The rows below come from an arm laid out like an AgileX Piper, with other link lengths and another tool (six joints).
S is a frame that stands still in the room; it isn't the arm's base.
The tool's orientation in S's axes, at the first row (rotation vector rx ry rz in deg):
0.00 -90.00 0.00
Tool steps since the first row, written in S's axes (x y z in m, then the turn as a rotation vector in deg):
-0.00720 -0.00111 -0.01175 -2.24 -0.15 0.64
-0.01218 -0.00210 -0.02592 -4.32 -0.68 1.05
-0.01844 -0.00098 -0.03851 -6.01 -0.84 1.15
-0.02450 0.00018 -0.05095 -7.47 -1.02 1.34
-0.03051 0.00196 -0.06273 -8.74 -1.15 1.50
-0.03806 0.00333 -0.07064 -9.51 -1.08 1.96
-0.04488 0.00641 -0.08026 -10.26 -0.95 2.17
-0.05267 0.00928 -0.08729 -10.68 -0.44 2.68
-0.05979 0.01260 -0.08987 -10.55 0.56 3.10
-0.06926 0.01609 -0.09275 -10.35 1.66 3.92
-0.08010 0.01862 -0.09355 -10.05 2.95 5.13
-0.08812 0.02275 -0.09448 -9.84 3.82 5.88
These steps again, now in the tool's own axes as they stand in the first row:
-0.01175 -0.00111 0.00720 0.64 -0.15 2.24
-0.02592 -0.00210 0.01218 1.05 -0.68 4.32
-0.03851 -0.00098 0.01844 1.15 -0.84 6.01
-0.05095 0.00018 0.02450 1.34 -1.02 7.47
-0.06273 0.00196 0.03051 1.50 -1.15 8.74
-0.07064 0.00333 0.03806 1.96 -1.08 9.51
-0.08026 0.00641 0.04488 2.17 -0.95 10.26
-0.08729 0.00928 0.05267 2.68 -0.44 10.68
-0.08987 0.01260 0.05979 3.10 0.56 10.55
-0.09275 0.01609 0.06926 3.92 1.66 10.35
-0.09355 0.01862 0.08010 5.13 2.95 10.05
-0.09448 0.02275 0.08812 5.88 3.82 9.84

